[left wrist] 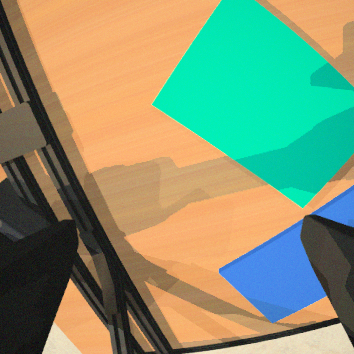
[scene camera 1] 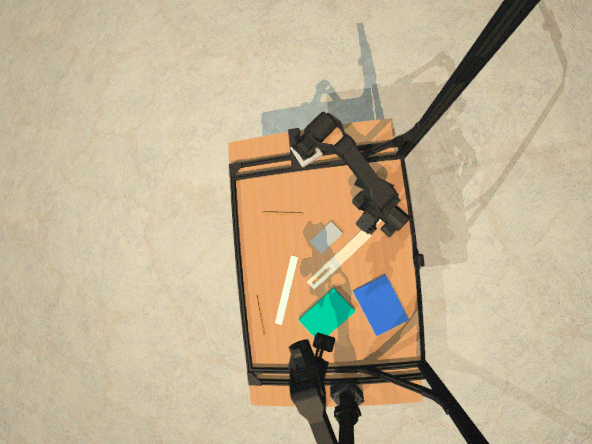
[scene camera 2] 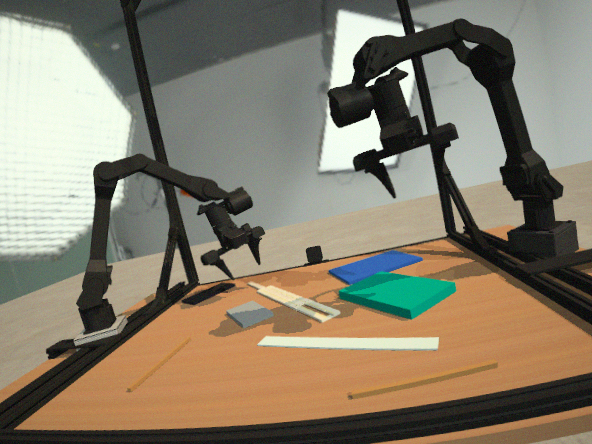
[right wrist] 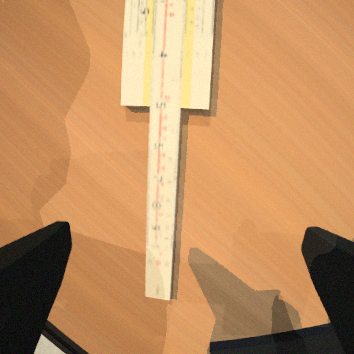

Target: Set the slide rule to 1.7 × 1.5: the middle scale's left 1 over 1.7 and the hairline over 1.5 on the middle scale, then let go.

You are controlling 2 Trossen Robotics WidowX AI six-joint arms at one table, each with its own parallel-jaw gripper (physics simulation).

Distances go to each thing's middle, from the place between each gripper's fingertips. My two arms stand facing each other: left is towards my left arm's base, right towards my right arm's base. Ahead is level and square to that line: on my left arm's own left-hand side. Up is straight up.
Labels:
The green block [scene camera 2: 407, 296] lies 2 cm behind my left hand, 8 cm to the right of it and 19 cm below it. Round my left hand: slide rule [scene camera 2: 297, 306] 15 cm behind, 32 cm to the right, 19 cm below; then blue block [scene camera 1: 381, 306] 24 cm behind, 8 cm to the right, 19 cm below; then long ruler [scene camera 2: 428, 343] 13 cm ahead, 20 cm to the right, 20 cm below.
The middle slide [right wrist: 168, 30] is 70 mm ahead of my right hand, 70 mm to the left of it and 50 mm below it. Also, from my right hand: slide rule (120 mm ahead, 110 mm to the left, 50 mm below); then grey block [scene camera 2: 250, 313] (190 mm ahead, 40 mm to the left, 50 mm below); then black block [right wrist: 322, 331] (40 mm behind, 140 mm to the right, 50 mm below).

